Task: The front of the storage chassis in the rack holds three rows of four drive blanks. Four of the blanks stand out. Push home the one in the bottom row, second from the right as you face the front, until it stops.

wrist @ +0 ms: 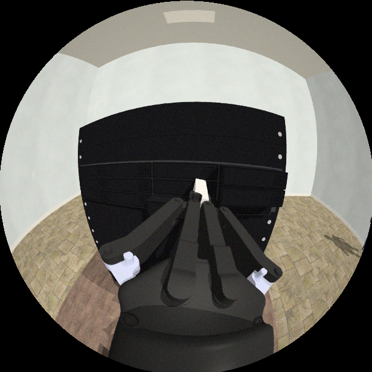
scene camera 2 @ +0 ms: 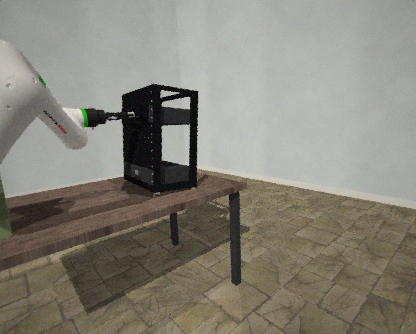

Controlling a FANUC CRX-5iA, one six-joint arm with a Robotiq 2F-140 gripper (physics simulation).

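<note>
The black rack (scene camera 2: 193, 142) (wrist: 281, 145) stands on the table. The storage chassis (scene camera 2: 175, 116) (wrist: 117, 186) sits in its upper part, with dark blanks across its front. At the right in the wrist view, blanks (wrist: 252, 197) stand out. A lower blank (wrist: 159, 203) also stands out left of the fingertips, its right part hidden behind the fingers; I cannot tell its exact column. My gripper (scene camera 2: 132, 115) (wrist: 198, 187) is shut and empty, its pale tip in front of the chassis, left of the right-hand divider. Whether it touches a blank is not clear.
A lower unit (scene camera 2: 175, 172) sits at the bottom of the rack. The wooden table (scene camera 2: 100, 220) (wrist: 80, 305) carries the rack near its far end. The rack's side posts stand left and right of the chassis front. Walls rise behind.
</note>
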